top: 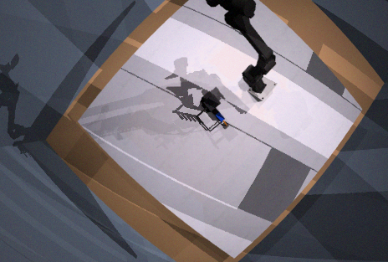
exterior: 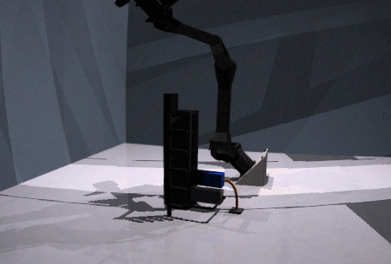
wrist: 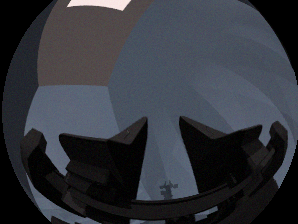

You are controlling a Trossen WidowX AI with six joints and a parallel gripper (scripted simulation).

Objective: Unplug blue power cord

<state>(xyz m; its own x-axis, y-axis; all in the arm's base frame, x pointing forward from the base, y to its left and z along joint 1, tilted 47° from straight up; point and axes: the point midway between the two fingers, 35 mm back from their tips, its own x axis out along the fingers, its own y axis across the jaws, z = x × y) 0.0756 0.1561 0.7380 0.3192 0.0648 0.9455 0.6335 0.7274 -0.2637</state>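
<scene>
My gripper tip is 260 mm short of the blue plug, 340 mm to the right of it and 610 mm above it.
</scene>
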